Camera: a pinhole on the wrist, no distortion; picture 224 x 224 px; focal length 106.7 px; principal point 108.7 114.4 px. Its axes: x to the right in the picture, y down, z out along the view. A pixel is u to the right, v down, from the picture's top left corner.
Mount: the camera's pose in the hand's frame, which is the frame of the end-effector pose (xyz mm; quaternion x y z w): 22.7 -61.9 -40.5 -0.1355 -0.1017 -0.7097 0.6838
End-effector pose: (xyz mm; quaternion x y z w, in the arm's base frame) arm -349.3 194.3 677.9 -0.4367 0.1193 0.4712 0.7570
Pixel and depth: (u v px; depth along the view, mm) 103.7 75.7 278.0
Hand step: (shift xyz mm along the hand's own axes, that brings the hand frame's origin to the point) -62.8 46.5 221.4
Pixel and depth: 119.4 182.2 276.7
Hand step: 212.2 -4.6 222.3
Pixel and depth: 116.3 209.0 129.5
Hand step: 143.9 -33.0 79.9
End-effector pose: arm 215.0 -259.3 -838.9 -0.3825 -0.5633 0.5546 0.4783
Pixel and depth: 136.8 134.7 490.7
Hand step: 138.4 -26.1 461.0
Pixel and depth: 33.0 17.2 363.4
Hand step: -281.2 315.6 230.1
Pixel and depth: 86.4 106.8 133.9
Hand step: 21.1 9.1 76.8
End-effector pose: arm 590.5 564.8 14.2 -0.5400 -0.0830 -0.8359 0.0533
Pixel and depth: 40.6 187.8 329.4
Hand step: 272.3 235.0 191.0
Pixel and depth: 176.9 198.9 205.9
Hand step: 192.7 -125.3 190.5
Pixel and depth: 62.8 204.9 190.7
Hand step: 196.6 71.2 105.4
